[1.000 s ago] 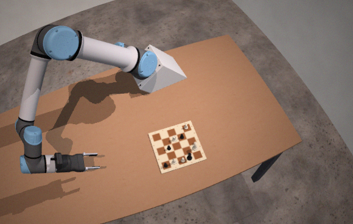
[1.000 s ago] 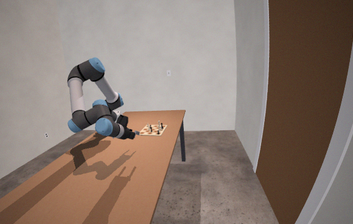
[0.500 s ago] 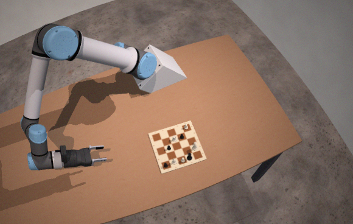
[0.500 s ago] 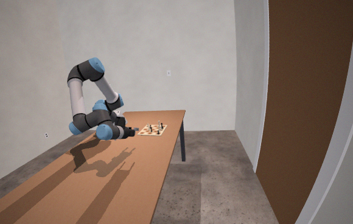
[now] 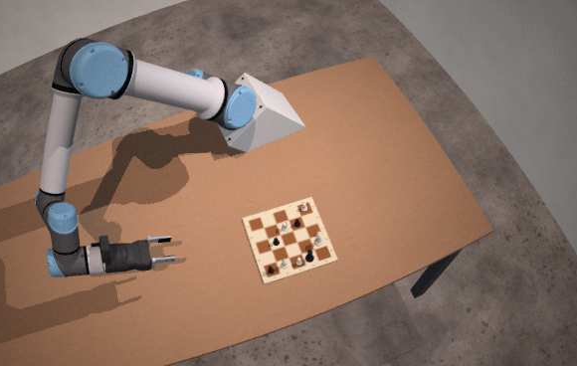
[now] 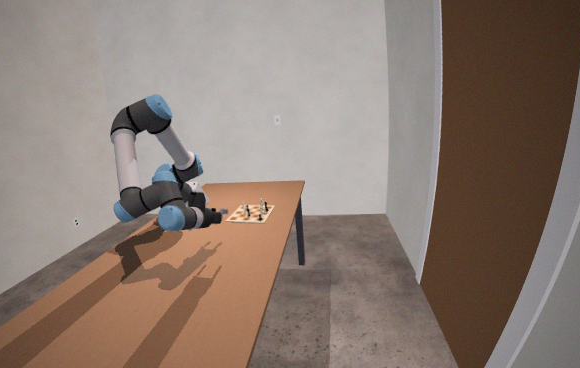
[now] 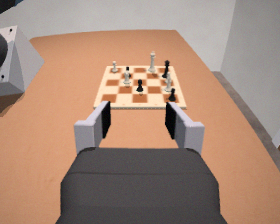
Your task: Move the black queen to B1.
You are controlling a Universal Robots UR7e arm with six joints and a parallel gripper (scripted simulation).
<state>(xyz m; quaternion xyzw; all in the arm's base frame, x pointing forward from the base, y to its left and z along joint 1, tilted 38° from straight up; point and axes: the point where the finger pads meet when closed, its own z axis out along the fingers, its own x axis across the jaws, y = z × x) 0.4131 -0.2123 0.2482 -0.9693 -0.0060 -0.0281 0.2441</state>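
Right now the black queen is 360 mm to the left of my hand, 130 mm below it and 100 mm ahead of it. Round my hand: chessboard 330 mm to the left, 160 mm below, 20 mm ahead.
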